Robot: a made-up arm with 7 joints.
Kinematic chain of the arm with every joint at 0, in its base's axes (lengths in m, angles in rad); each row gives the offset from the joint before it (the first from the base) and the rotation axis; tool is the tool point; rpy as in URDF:
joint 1: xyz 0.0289 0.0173 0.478 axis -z
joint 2: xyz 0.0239 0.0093 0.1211 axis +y
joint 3: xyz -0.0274 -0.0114 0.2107 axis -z
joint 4: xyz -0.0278 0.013 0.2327 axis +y
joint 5: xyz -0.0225 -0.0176 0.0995 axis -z
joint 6: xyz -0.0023 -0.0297 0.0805 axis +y
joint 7: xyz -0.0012 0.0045 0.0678 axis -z
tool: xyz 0.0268 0.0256 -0.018 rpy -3.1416 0 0
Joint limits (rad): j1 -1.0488..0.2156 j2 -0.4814..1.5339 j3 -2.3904..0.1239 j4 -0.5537..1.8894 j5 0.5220..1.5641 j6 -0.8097..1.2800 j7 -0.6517..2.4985
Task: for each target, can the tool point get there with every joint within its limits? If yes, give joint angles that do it. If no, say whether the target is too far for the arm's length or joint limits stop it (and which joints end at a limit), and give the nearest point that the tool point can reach.
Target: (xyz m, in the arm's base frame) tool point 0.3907 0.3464 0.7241
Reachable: yes | joints -0.4553 1.0293 -0.7868 1.6062 0.8765 -0.1189 -0.2492
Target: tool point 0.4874 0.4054 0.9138
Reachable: yes | joints -0.8623 1.0041 -1.6865 -0.1743 1.3728 0.3359 0.7161
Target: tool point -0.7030 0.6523 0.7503
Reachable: no: too far | nearest point -0.2975 0.2317 0.9278 | short by 0.611 m
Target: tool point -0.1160 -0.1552 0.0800
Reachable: no: joint limits stop it (at a limit: joint 1, joint 2, joint 3, joint 4, joint 5) | nearest point 0.4090 -0.1267 0.4560 | short by 0.646 m
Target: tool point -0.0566 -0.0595 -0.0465
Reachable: no: joint limits stop it (at a limit: joint 1, joint 2, joint 4, joint 5) | nearest point 0.4211 -0.0983 0.4430 | short by 0.685 m
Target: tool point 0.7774 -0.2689 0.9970
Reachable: no: too far | nearest point 0.6310 -0.1972 0.9150 | short by 0.183 m
